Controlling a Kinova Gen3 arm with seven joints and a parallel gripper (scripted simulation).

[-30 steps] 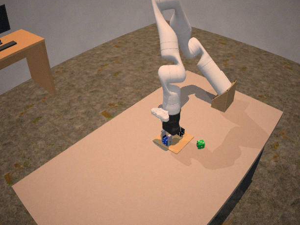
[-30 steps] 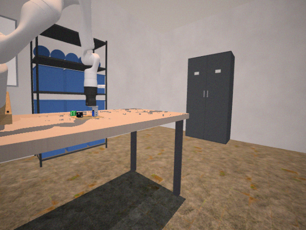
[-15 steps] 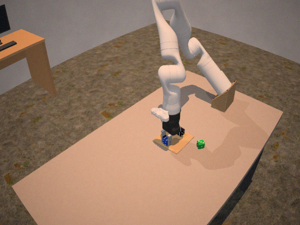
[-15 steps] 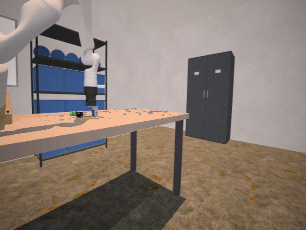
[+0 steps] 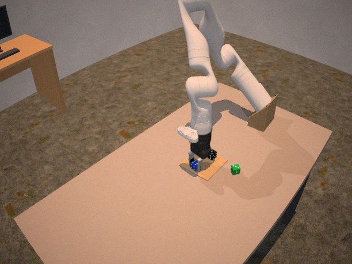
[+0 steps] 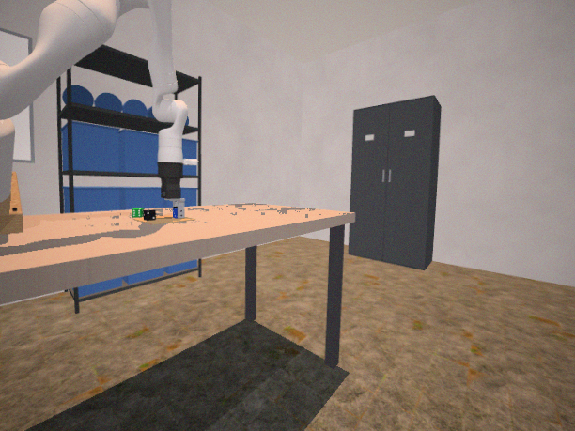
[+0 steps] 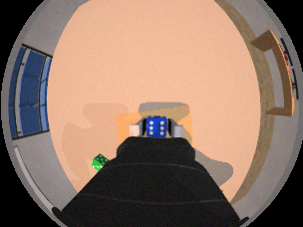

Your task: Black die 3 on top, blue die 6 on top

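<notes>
Now: the blue die right at my hand. Round my hand: black die: 9 cm behind, 2 cm to the left; green die: 14 cm to the left, 7 cm behind, 1 cm below; orange mat: 4 cm behind, 2 cm below, 1 cm to the left.
</notes>
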